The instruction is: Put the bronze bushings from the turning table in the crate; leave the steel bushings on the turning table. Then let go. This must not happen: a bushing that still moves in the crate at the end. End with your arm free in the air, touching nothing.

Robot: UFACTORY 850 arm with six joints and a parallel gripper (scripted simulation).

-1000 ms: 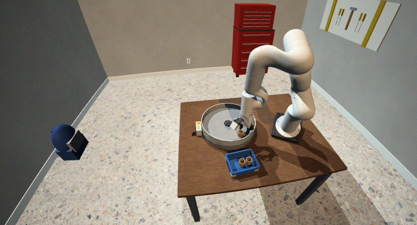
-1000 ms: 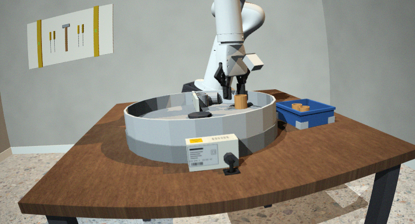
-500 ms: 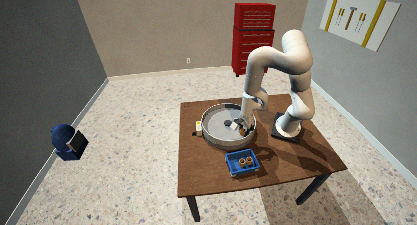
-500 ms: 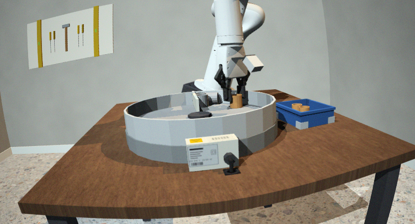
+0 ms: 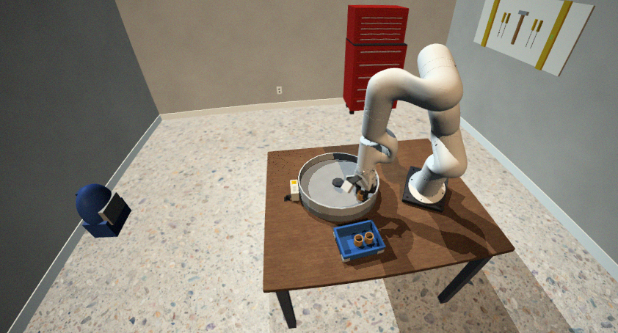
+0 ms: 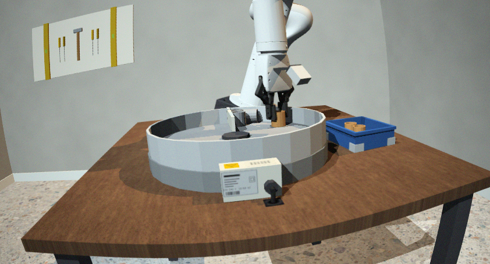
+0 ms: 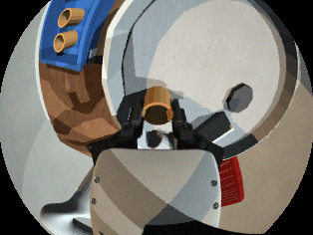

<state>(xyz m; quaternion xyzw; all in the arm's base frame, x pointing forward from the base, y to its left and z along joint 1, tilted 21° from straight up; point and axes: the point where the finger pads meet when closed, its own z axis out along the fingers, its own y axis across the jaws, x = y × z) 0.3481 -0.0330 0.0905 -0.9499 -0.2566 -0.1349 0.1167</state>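
My gripper is now 22 cm to the right of the blue crate, 7 cm short of it and 7 cm above it. Round my hand: grey turning table 12 cm to the right, 9 cm ahead, 4 cm below.
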